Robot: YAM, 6 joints.
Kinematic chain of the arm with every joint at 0, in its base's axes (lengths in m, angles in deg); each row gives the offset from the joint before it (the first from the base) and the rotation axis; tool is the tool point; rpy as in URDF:
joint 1: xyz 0 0 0.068 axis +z
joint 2: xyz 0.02 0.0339 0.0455 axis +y
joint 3: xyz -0.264 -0.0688 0 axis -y
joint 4: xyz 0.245 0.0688 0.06 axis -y
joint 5: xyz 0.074 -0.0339 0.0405 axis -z
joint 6: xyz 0.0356 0 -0.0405 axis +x
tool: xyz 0 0 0 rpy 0 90 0
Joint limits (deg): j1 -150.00..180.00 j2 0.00..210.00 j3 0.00..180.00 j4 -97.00..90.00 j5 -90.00..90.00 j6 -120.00..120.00
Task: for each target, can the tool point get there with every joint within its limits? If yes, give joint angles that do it. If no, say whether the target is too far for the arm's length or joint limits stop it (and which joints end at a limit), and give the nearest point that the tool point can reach.
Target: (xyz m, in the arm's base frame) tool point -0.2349 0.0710 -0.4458
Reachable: no: joint limits stop it (at a limit: joint 2) | nearest point -0.2354 0.0711 -0.3803 | short by 0.065 m
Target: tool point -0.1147 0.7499 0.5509
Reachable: no: too far | nearest point -0.0844 0.5521 0.4324 | short by 0.233 m
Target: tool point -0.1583 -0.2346 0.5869
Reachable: yes | joints -122.07 88.67 124.98 -27.77 15.66 33.12
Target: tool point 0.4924 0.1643 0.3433
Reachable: yes | joints 21.99 136.10 117.20 69.67 64.08 -26.19
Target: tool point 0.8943 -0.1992 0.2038
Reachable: no: too far | nearest point 0.6273 -0.1397 0.1762 | short by 0.275 m
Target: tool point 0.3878 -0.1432 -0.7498
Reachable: no: too far | nearest point 0.3078 -0.1137 -0.3715 | short by 0.388 m
